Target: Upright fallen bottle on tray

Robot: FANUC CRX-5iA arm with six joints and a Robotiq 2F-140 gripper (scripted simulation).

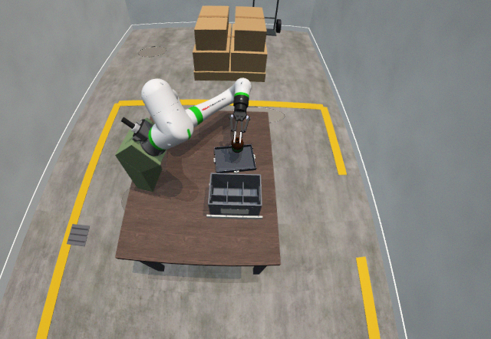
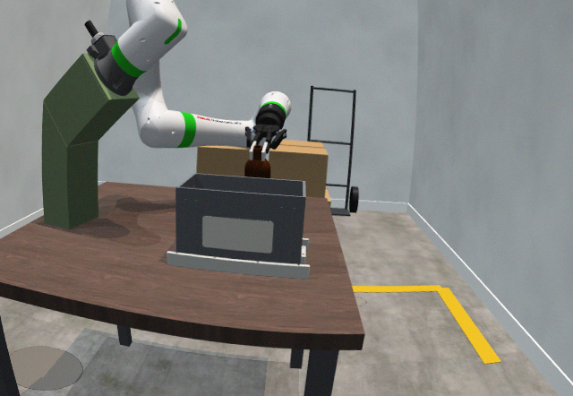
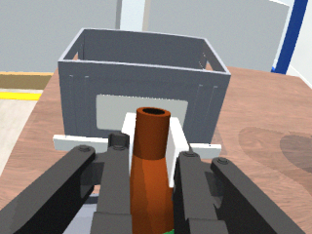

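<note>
The brown bottle is 6 cm below my hand. Round my hand: grey tray (20 cm below, 1 cm to the right, 1 cm behind); then dark grey crate (31 cm to the right, 13 cm below, 2 cm ahead).
</note>
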